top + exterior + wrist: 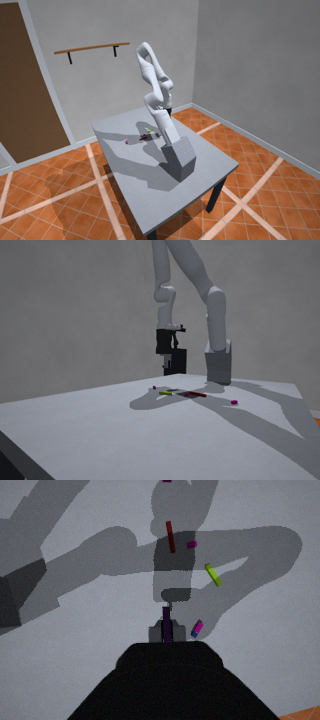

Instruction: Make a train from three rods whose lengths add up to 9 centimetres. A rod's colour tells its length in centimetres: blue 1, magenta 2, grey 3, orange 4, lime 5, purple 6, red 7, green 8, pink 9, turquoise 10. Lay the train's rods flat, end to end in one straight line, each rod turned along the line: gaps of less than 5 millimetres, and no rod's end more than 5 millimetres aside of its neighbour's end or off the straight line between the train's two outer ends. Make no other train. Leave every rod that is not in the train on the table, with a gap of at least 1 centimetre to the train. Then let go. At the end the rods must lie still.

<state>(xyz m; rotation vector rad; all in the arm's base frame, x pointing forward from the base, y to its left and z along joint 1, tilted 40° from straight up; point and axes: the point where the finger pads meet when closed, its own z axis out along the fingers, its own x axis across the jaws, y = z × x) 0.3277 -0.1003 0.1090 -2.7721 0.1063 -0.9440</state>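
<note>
My gripper is now 11 cm above the blue rod, 6 cm short of it and 3 cm to the left of it. Round my hand: purple rod: 1 cm below; lime rod: 11 cm below, 10 cm ahead, 9 cm to the left; red rod: 18 cm to the left, 11 cm below, 2 cm ahead.
</note>
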